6 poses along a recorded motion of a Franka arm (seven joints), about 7 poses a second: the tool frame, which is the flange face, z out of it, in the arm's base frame.
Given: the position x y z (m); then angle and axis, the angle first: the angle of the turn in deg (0 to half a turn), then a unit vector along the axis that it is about.
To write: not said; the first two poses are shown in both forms.
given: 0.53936 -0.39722 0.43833 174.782 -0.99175 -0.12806 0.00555
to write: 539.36 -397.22 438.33 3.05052 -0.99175 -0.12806 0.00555
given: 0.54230 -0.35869 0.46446 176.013 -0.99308 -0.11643 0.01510
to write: 542.30 -358.69 464.46 3.07201 -0.99308 -0.11643 0.01510
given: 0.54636 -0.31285 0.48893 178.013 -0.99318 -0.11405 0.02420
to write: 546.36 -312.85 488.93 3.10691 -0.99318 -0.11405 0.02420
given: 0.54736 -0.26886 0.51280 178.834 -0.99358 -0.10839 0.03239
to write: 547.36 -268.86 512.80 3.12124 -0.99358 -0.10839 0.03239
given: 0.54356 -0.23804 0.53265 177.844 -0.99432 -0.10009 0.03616
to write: 543.56 -238.04 532.65 3.10396 -0.99432 -0.10009 0.03616
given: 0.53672 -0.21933 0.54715 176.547 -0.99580 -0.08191 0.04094
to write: 536.72 -219.33 547.15 3.08133 -0.99580 -0.08191 0.04094
